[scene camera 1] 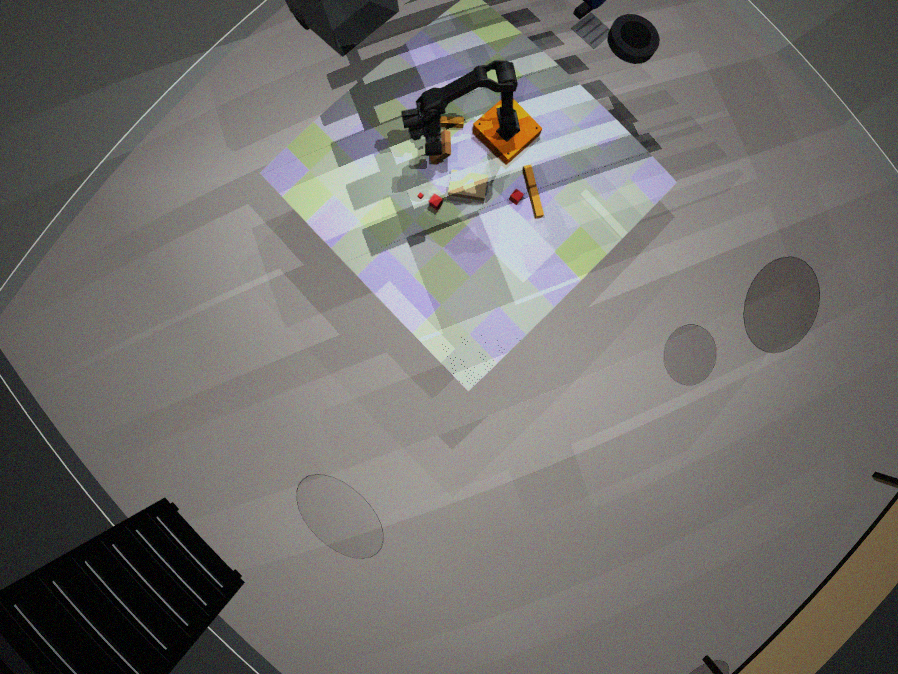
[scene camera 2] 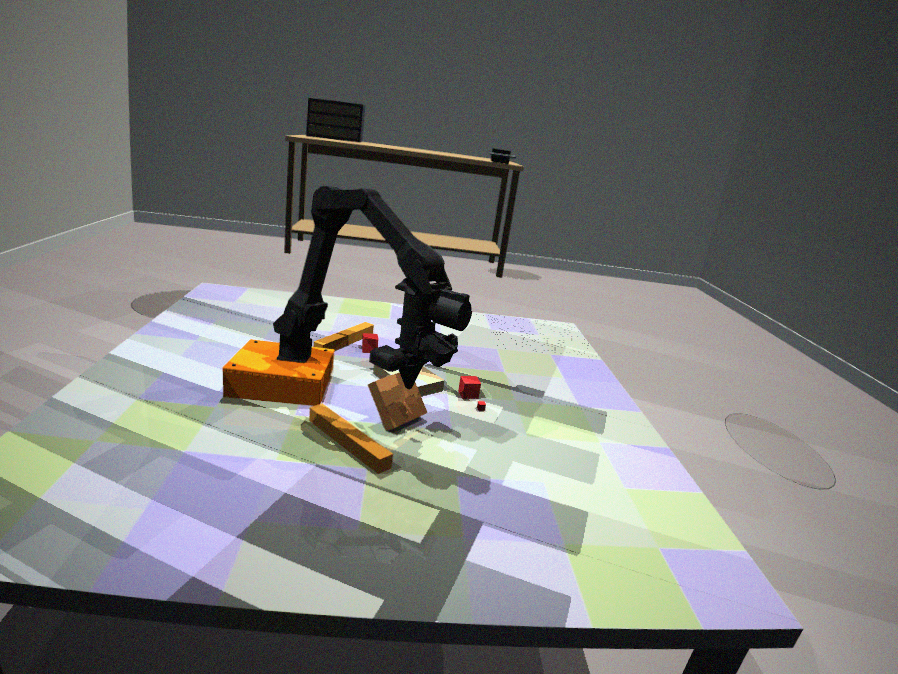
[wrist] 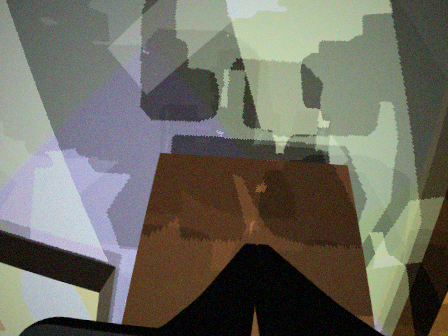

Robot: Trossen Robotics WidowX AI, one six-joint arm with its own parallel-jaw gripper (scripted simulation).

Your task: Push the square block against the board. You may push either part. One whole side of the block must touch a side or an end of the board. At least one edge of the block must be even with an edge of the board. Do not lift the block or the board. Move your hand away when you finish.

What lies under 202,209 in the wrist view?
A brown square block.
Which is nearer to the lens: the pale flat board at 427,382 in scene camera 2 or the orange board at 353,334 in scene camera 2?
The pale flat board.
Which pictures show my gripper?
Scene camera 1, scene camera 2 and the wrist view: all of them.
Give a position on a brown square block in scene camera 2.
396,405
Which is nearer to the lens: the pale flat board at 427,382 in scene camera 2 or the orange board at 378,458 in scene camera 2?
The orange board.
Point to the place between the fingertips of my gripper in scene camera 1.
At 434,143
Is my gripper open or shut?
Shut.
